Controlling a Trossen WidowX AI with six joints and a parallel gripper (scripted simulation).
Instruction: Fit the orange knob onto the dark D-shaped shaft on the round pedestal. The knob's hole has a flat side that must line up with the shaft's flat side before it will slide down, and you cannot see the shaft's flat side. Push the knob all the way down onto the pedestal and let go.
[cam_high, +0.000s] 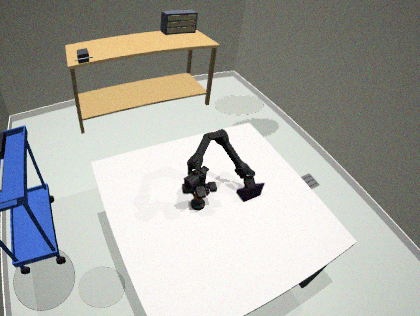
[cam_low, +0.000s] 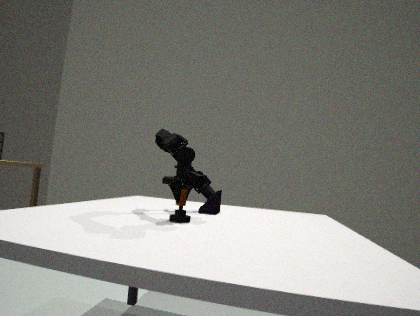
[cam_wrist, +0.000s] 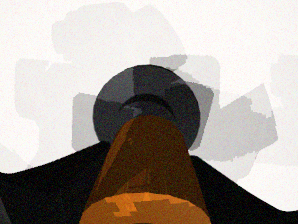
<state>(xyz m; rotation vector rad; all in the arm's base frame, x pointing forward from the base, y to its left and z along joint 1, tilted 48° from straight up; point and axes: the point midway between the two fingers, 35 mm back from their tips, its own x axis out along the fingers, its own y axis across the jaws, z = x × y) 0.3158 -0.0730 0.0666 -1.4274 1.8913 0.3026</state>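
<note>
Right now my gripper tip is 20 mm below the orange knob. The rest, counted from my gripper tip: dark round pedestal: 40 mm below.
</note>
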